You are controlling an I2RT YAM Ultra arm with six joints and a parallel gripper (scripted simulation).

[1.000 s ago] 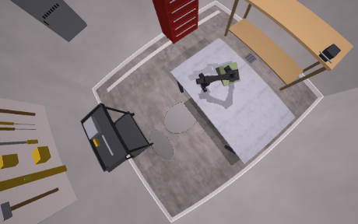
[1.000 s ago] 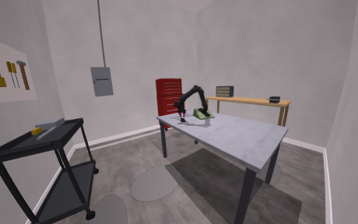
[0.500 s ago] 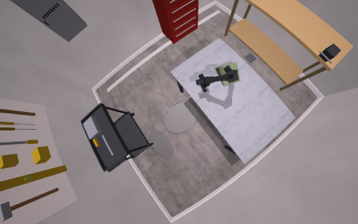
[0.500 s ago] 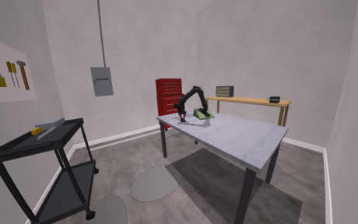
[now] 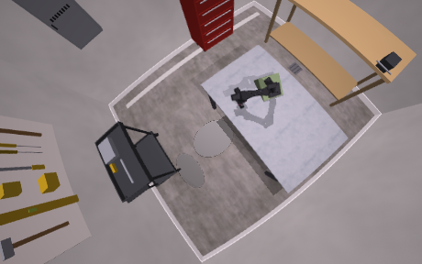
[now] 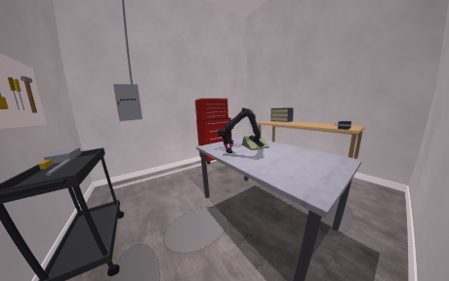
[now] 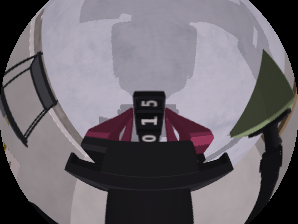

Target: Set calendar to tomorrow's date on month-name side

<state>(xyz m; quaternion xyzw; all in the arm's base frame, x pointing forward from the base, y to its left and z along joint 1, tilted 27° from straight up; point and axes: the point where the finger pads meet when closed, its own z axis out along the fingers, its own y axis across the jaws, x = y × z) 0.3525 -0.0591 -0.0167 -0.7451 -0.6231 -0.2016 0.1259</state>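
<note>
Right now my hand is right at the black calendar cube.
</note>
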